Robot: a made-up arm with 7 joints. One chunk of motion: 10 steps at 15 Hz.
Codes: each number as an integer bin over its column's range. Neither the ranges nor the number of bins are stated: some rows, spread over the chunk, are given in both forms.
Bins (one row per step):
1: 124 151 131 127 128 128
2: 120 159 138 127 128 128
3: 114 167 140 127 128 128
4: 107 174 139 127 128 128
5: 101 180 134 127 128 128
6: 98 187 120 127 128 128
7: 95 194 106 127 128 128
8: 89 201 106 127 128 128
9: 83 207 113 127 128 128
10: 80 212 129 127 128 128
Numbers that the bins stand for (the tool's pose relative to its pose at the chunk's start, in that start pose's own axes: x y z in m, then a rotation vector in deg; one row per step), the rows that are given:
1: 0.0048 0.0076 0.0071 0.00 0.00 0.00
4: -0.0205 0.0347 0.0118 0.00 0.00 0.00
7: -0.0384 0.0582 -0.0076 0.00 0.00 0.00
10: -0.0608 0.0794 0.0059 0.00 0.00 0.00
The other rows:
2: -0.0012 0.0171 0.0112 0.00 0.00 0.00
3: -0.0101 0.0265 0.0124 0.00 0.00 0.00
5: -0.0295 0.0418 0.0088 0.00 0.00 0.00
6: -0.0340 0.0500 0.0006 0.00 0.00 0.00
8: -0.0474 0.0665 -0.0076 0.00 0.00 0.00
9: -0.0563 0.0735 -0.0035 0.00 0.00 0.00

